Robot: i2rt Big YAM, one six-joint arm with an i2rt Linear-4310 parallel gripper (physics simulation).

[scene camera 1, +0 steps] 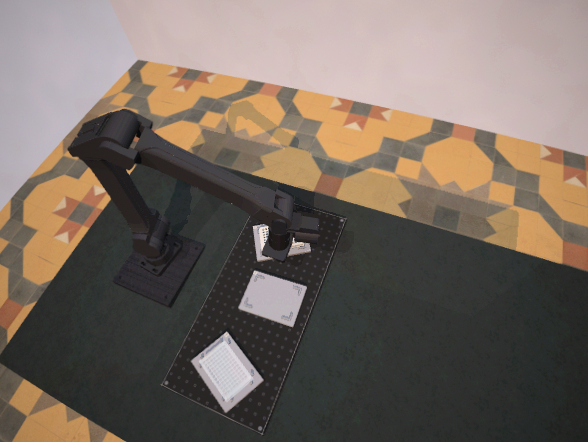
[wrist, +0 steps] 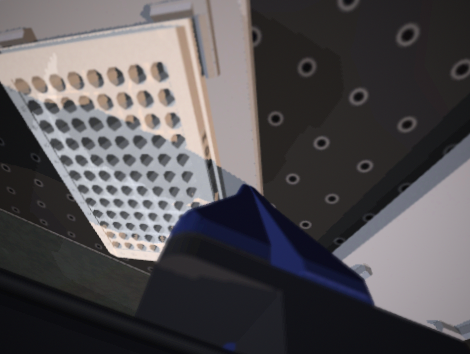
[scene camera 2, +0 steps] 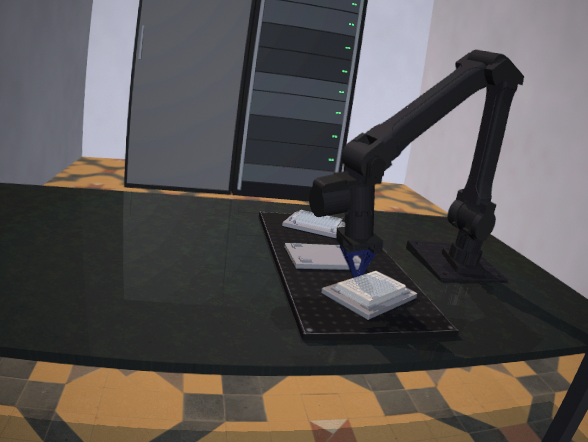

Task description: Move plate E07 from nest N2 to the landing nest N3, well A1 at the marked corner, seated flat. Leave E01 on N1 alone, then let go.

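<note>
Plate E07 (scene camera 1: 260, 232) (scene camera 2: 370, 287) (wrist: 113, 145) is a white well plate lying on nest N2 (scene camera 1: 263, 257) (scene camera 2: 375, 311) (wrist: 231, 114). It is turned askew on the nest. In the wrist view its lower corner reaches past the nest over the black board. My gripper (scene camera 2: 357, 272) (wrist: 243, 195) is shut on nothing, its blue fingertips together just beside the plate's edge, toward the middle nest. Landing nest N3 (scene camera 1: 273, 298) (scene camera 2: 315, 255) (wrist: 418, 236) is a bare white pad in the middle of the board. Plate E01 (scene camera 1: 226, 371) (scene camera 2: 315, 221) sits on nest N1 (scene camera 1: 228, 405) at the other end.
All three nests sit in a row on a black perforated board (scene camera 1: 323, 247) (scene camera 2: 332, 314) (wrist: 342, 114) on a dark green table. The arm's base (scene camera 1: 158, 273) (scene camera 2: 448, 266) stands beside the board. A grey cabinet and a server rack (scene camera 2: 298, 85) stand behind the table.
</note>
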